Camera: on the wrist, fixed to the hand. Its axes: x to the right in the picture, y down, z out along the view.
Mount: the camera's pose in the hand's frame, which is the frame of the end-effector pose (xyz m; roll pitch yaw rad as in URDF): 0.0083 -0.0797 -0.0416 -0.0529 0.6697 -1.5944
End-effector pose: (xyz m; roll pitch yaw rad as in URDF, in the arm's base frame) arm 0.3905 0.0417 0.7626 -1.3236 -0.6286 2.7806
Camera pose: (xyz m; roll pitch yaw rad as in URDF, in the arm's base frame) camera 0.4423 0.0861 0.8218 0.7108 -0.5018 0.7710
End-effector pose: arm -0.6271 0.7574 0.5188 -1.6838 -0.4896 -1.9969
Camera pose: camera -0.6433 0.8000 0.5967 0.7657 -0.8336 2.0492
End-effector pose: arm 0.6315 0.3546 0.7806 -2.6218 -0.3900 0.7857
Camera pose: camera 0.5823 0.3740 0.8538 2.2479 -1.0185 3.1392
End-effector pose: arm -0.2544 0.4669 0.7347 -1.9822 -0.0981 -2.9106
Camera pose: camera -0.2553 0.4731 0.8248 0.3888 -1.2876 1.3851
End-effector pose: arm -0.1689 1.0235 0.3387 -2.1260 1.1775 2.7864
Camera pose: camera -0.2518 1.0472 0.3654 -1.5612 -0.4091 2.6614
